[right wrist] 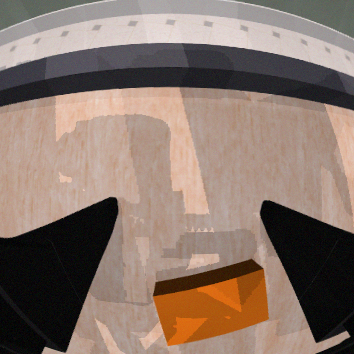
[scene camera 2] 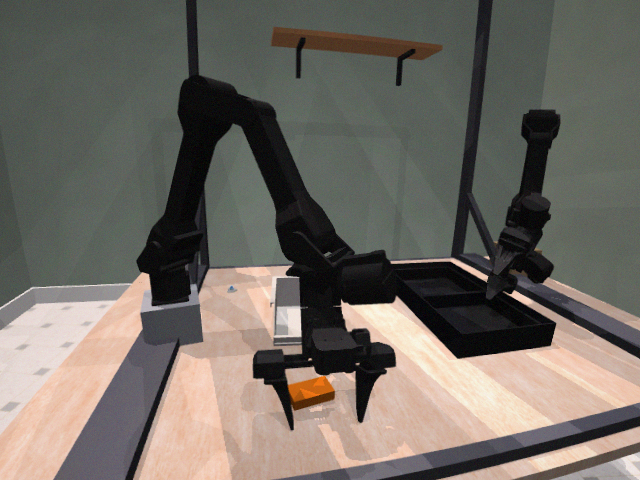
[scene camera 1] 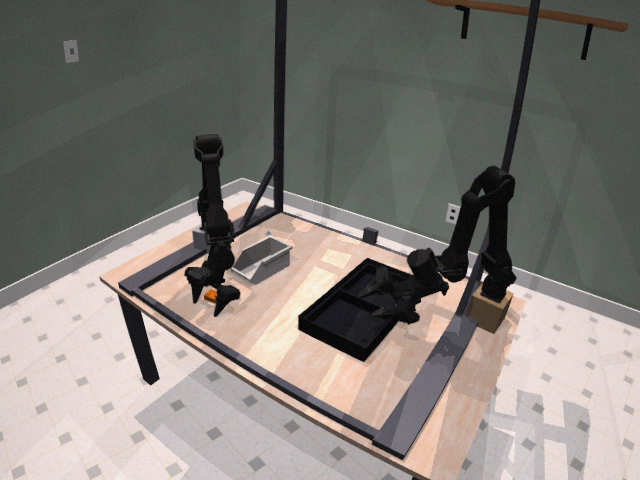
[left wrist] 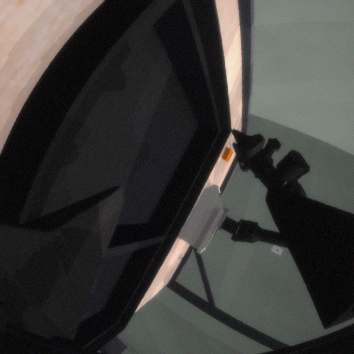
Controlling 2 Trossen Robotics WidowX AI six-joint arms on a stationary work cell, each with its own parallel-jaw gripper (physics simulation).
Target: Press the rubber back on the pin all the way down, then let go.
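Where they show: left gripper, fingertip midpoint: (scene camera 2: pixel 491 287) (scene camera 1: pixel 365 305) (left wrist: pixel 196 193); right gripper, fingertip midpoint: (right wrist: pixel 191 206) (scene camera 2: pixel 326 425) (scene camera 1: pixel 204 309) (left wrist: pixel 232 136); left arm's base, origin of the base link: (scene camera 1: pixel 493 294); right arm's base, origin of the base link: (scene camera 2: pixel 170 296) (left wrist: pixel 222 221).
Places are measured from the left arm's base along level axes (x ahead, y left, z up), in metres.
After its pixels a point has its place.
Note:
No rubber back on a pin can be made out clearly. A tiny blue-topped piece (scene camera 1: pixel 268 233) {z -0.092, x 0.841, y 0.100 m} (scene camera 2: pixel 231 288) {z -0.087, x 0.841, y 0.104 m} stands on the table behind the grey bin; it is too small to identify. An orange rectangular block (scene camera 1: pixel 210 295) {z -0.078, x 0.663, y 0.502 m} (scene camera 2: pixel 312 392) {z -0.079, x 0.651, y 0.499 m} (left wrist: pixel 227 154) {z -0.079, x 0.626, y 0.478 m} (right wrist: pixel 215 310) {z -0.078, x 0.654, y 0.490 m} lies flat on the table. My right gripper (scene camera 1: pixel 205 307) {z -0.093, x 0.635, y 0.547 m} (scene camera 2: pixel 326 424) {z -0.093, x 0.635, y 0.547 m} (right wrist: pixel 191 206) {z -0.093, x 0.635, y 0.547 m} is open and empty, pointing down just above the table; in the right wrist view the block lies low between the spread fingers, untouched. My left gripper (scene camera 1: pixel 369 304) {z -0.012, x 0.260, y 0.285 m} (scene camera 2: pixel 491 286) {z -0.012, x 0.260, y 0.285 m} (left wrist: pixel 196 193) {z -0.012, x 0.260, y 0.285 m} is open and empty above the black tray.
A grey open bin (scene camera 1: pixel 282 262) {z -0.065, x 0.628, y 0.234 m} (scene camera 2: pixel 286 339) {z -0.064, x 0.692, y 0.381 m} stands near the right arm's base, behind the block in scene camera 2. A black divided tray (scene camera 1: pixel 333 341) {z -0.072, x 0.272, y 0.399 m} (scene camera 2: pixel 504 341) {z -0.069, x 0.292, y 0.401 m} lies under my left gripper. Dark frame rails (scene camera 1: pixel 248 367) {z -0.077, x 0.362, y 0.612 m} (scene camera 2: pixel 496 444) {z -0.074, x 0.436, y 0.610 m} run along the table edges.

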